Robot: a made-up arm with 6 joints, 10 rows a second.
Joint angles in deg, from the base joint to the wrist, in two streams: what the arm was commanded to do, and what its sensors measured. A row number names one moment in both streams.
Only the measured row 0 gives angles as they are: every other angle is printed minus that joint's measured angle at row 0.
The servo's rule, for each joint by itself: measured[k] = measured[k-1] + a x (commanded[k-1-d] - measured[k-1]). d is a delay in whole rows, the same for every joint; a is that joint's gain. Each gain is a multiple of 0.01, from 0.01 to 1. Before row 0 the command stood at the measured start. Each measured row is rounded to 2 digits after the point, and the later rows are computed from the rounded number. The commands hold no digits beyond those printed.
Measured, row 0:
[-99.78, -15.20, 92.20, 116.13, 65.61, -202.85]
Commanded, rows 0 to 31:
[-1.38, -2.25, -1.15, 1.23, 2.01, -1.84]
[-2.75, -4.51, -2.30, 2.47, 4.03, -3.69]
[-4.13, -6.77, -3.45, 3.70, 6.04, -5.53]
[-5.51, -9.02, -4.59, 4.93, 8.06, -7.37]
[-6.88, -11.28, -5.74, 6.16, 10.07, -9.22]
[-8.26, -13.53, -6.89, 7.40, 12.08, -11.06]
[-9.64, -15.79, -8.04, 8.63, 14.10, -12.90]
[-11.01, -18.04, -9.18, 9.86, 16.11, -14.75]
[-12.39, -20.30, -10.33, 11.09, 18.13, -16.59]
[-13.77, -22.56, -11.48, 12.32, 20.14, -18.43]
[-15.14, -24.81, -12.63, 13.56, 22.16, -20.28]
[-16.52, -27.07, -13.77, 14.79, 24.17, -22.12]
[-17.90, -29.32, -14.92, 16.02, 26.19, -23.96]
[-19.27, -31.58, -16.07, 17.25, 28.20, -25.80]
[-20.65, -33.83, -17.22, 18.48, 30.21, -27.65]
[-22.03, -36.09, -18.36, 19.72, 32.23, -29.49]
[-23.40, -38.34, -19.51, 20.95, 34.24, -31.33]
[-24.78, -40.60, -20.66, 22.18, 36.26, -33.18]
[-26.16, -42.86, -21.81, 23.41, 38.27, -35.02]
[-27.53, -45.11, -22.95, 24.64, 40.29, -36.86]
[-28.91, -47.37, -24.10, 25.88, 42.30, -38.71]
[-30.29, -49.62, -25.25, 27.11, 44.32, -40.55]
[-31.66, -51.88, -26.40, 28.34, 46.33, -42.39]
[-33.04, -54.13, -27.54, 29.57, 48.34, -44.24]
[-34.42, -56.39, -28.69, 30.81, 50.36, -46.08]
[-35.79, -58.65, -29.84, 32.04, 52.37, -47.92]
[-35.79, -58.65, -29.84, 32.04, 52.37, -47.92]
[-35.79, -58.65, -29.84, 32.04, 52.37, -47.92]
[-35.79, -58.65, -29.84, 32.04, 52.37, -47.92]
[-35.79, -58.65, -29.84, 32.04, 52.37, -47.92]
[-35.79, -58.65, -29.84, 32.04, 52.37, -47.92]
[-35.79, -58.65, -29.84, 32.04, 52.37, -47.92]
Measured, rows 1 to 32:
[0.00, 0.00, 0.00, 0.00, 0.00, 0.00]
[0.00, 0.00, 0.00, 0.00, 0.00, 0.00]
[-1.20, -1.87, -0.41, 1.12, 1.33, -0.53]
[-2.55, -4.06, -1.09, 2.35, 3.11, -1.45]
[-3.92, -6.31, -1.94, 3.58, 5.04, -2.63]
[-5.30, -8.56, -2.89, 4.81, 7.03, -4.00]
[-6.67, -10.82, -3.92, 6.04, 9.04, -5.51]
[-8.05, -13.07, -4.99, 7.28, 11.05, -7.12]
[-9.43, -15.33, -6.09, 8.51, 13.06, -8.80]
[-10.80, -17.58, -7.20, 9.74, 15.07, -10.53]
[-12.18, -19.84, -8.33, 10.97, 17.09, -12.29]
[-13.56, -22.10, -9.46, 12.20, 19.10, -14.07]
[-14.93, -24.35, -10.60, 13.44, 21.12, -15.87]
[-16.31, -26.61, -11.74, 14.67, 23.13, -17.68]
[-17.69, -28.86, -12.88, 15.90, 25.15, -19.50]
[-19.06, -31.12, -14.03, 17.13, 27.16, -21.33]
[-20.44, -33.37, -15.18, 18.36, 29.17, -23.16]
[-21.82, -35.63, -16.32, 19.60, 31.19, -25.00]
[-23.19, -37.88, -17.47, 20.83, 33.20, -26.84]
[-24.57, -40.14, -18.62, 22.06, 35.22, -28.68]
[-25.95, -42.40, -19.77, 23.29, 37.23, -30.52]
[-27.32, -44.65, -20.91, 24.52, 39.25, -32.36]
[-28.70, -46.91, -22.06, 25.76, 41.26, -34.20]
[-30.08, -49.16, -23.21, 26.99, 43.28, -36.04]
[-31.45, -51.42, -24.36, 28.22, 45.29, -37.88]
[-32.83, -53.67, -25.50, 29.45, 47.30, -39.72]
[-34.21, -55.93, -26.65, 30.69, 49.32, -41.56]
[-35.58, -58.19, -27.80, 31.92, 51.33, -43.40]
[-35.76, -58.57, -28.53, 32.03, 52.02, -44.71]
[-35.79, -58.64, -29.00, 32.04, 52.25, -45.64]
[-35.79, -58.65, -29.30, 32.04, 52.33, -46.30]
[-35.79, -58.65, -29.49, 32.04, 52.36, -46.77]
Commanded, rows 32 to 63:
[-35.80, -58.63, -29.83, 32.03, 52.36, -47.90]
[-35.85, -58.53, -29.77, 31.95, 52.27, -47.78]
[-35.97, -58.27, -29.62, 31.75, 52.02, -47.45]
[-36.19, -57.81, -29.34, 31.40, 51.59, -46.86]
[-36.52, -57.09, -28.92, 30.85, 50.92, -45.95]
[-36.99, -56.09, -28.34, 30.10, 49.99, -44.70]
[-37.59, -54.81, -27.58, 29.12, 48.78, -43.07]
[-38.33, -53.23, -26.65, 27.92, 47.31, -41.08]
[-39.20, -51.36, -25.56, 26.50, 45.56, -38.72]
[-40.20, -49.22, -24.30, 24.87, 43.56, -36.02]
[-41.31, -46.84, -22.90, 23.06, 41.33, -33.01]
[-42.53, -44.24, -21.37, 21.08, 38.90, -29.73]
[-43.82, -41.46, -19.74, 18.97, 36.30, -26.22]
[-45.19, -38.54, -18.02, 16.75, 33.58, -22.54]
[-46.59, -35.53, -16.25, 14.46, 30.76, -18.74]
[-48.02, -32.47, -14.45, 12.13, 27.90, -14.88]
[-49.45, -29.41, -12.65, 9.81, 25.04, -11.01]
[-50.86, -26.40, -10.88, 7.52, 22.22, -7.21]
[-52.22, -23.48, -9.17, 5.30, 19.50, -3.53]
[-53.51, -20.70, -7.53, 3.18, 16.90, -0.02]
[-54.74, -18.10, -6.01, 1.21, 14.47, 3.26]
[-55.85, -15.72, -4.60, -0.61, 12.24, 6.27]
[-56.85, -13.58, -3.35, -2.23, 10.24, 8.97]
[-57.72, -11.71, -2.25, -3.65, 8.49, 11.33]
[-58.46, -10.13, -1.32, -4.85, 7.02, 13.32]
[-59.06, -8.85, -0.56, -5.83, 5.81, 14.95]
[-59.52, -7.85, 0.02, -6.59, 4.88, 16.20]
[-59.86, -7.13, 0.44, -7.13, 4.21, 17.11]
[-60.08, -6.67, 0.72, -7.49, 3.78, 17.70]
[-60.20, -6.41, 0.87, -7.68, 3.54, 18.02]
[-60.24, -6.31, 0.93, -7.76, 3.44, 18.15]
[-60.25, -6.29, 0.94, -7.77, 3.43, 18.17]
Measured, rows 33 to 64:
[-35.79, -58.65, -29.62, 32.04, 52.37, -47.10]
[-35.79, -58.65, -29.70, 32.04, 52.37, -47.34]
[-35.80, -58.63, -29.75, 32.03, 52.36, -47.50]
[-35.84, -58.55, -29.76, 31.96, 52.30, -47.58]
[-35.95, -58.32, -29.71, 31.77, 52.12, -47.54]
[-36.16, -57.90, -29.58, 31.43, 51.77, -47.34]
[-36.47, -57.23, -29.34, 30.90, 51.21, -46.94]
[-36.92, -56.28, -28.98, 30.17, 50.40, -46.29]
[-37.50, -55.06, -28.48, 29.21, 49.33, -45.36]
[-38.22, -53.54, -27.82, 28.04, 48.00, -44.12]
[-39.07, -51.73, -27.01, 26.64, 46.39, -42.55]
[-40.05, -49.65, -26.03, 25.03, 44.52, -40.66]
[-41.15, -47.32, -24.90, 23.24, 42.41, -38.44]
[-42.35, -44.76, -23.63, 21.27, 40.09, -35.91]
[-43.63, -42.02, -22.23, 19.18, 37.59, -33.10]
[-44.99, -39.13, -20.71, 16.97, 34.94, -30.04]
[-46.38, -36.14, -19.10, 14.69, 32.18, -26.76]
[-47.81, -33.09, -17.43, 12.36, 29.36, -23.31]
[-49.24, -30.04, -15.71, 10.04, 26.51, -19.74]
[-50.65, -27.02, -13.97, 7.75, 23.68, -16.11]
[-52.02, -24.08, -12.24, 5.52, 20.92, -12.46]
[-53.32, -21.27, -10.54, 3.39, 18.27, -8.85]
[-54.56, -18.64, -8.91, 1.41, 15.76, -5.34]
[-55.68, -16.22, -7.36, -0.43, 13.44, -1.97]
[-56.70, -14.03, -5.92, -2.07, 11.33, 1.20]
[-57.59, -12.10, -4.60, -3.51, 9.46, 4.14]
[-58.35, -10.46, -3.42, -4.73, 7.85, 6.80]
[-58.97, -9.12, -2.39, -5.73, 6.50, 9.16]
[-59.45, -8.07, -1.52, -6.51, 5.43, 11.20]
[-59.81, -7.29, -0.81, -7.07, 4.62, 12.91]
[-60.04, -6.78, -0.26, -7.45, 4.07, 14.30]
[-60.18, -6.47, 0.15, -7.66, 3.72, 15.38]

